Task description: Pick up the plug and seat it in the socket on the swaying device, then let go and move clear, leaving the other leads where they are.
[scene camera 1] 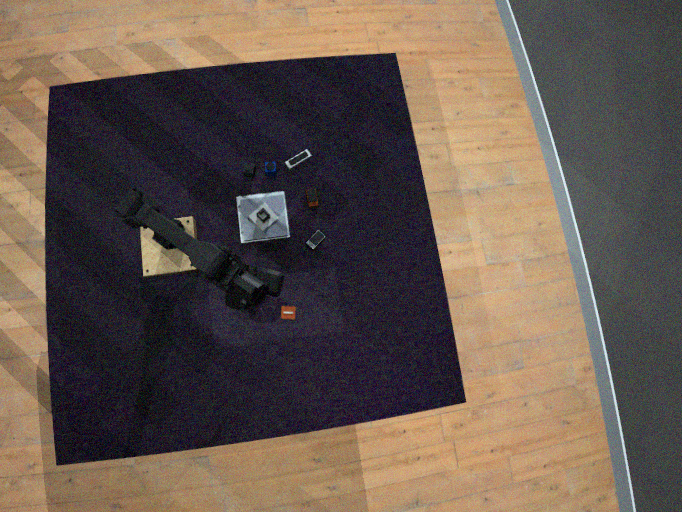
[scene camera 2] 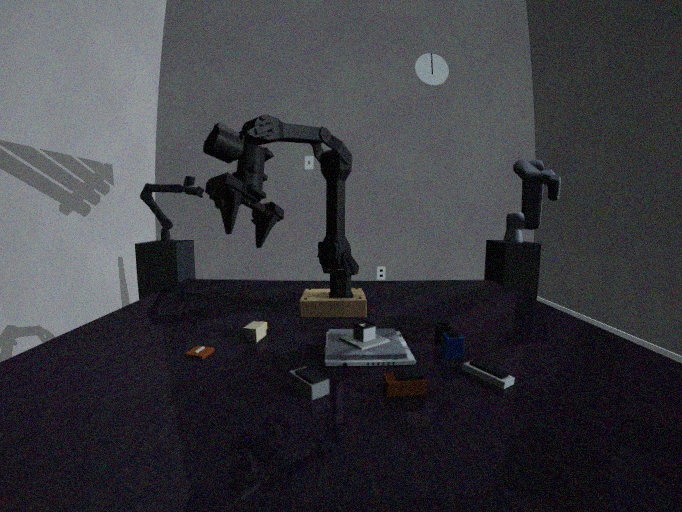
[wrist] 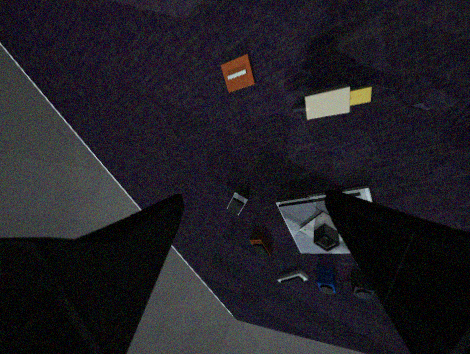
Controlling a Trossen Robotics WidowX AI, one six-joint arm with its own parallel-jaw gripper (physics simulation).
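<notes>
The plug, a cream block (scene camera 2: 255,331) (wrist: 327,103) with a yellow end, lies on the dark mat; the arm hides it in scene camera 1. My gripper (scene camera 2: 244,239) (wrist: 253,198) is open and empty, high above the mat, with the plug well below. The socket, a small dark-topped box (scene camera 1: 262,214) (scene camera 2: 364,331) (wrist: 326,237), stands on a pale square plate on the grey device (scene camera 1: 246,234) (scene camera 2: 341,355) (wrist: 306,246). In the wrist view the right finger covers part of the device.
An orange tile (scene camera 1: 288,312) (scene camera 2: 199,352) (wrist: 237,73) with a white bar lies near the plug. Around the device stand a grey block (scene camera 1: 315,239) (scene camera 2: 319,389), an orange-and-black block (scene camera 1: 312,198) (scene camera 2: 406,387), a white-framed bar (scene camera 1: 298,158), a blue block (scene camera 1: 269,167) (scene camera 2: 453,345) and a black block (scene camera 1: 249,169).
</notes>
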